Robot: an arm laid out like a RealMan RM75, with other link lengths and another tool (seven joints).
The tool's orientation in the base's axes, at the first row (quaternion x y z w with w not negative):
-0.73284 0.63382 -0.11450 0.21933
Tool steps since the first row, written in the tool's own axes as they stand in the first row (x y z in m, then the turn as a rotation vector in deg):
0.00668 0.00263 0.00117 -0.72 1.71 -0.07
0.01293 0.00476 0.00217 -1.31 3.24 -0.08
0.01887 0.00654 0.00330 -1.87 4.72 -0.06
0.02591 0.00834 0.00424 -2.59 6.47 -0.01
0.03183 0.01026 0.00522 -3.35 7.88 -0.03
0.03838 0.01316 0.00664 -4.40 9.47 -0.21
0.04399 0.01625 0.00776 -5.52 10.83 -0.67
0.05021 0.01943 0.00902 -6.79 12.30 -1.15
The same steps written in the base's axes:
-0.00065 -0.00660 -0.00299 -1.66 0.52 -0.66
-0.00101 -0.01276 -0.00555 -3.11 0.94 -1.30
-0.00106 -0.01855 -0.00803 -4.49 1.35 -1.94
-0.00103 -0.02546 -0.01047 -6.13 1.89 -2.72
-0.00127 -0.03128 -0.01288 -7.51 2.48 -3.28
-0.00207 -0.03773 -0.01620 -9.16 3.32 -3.75
-0.00333 -0.04334 -0.01924 -10.76 4.20 -3.86
-0.00450 -0.04952 -0.02252 -12.48 5.21 -3.98

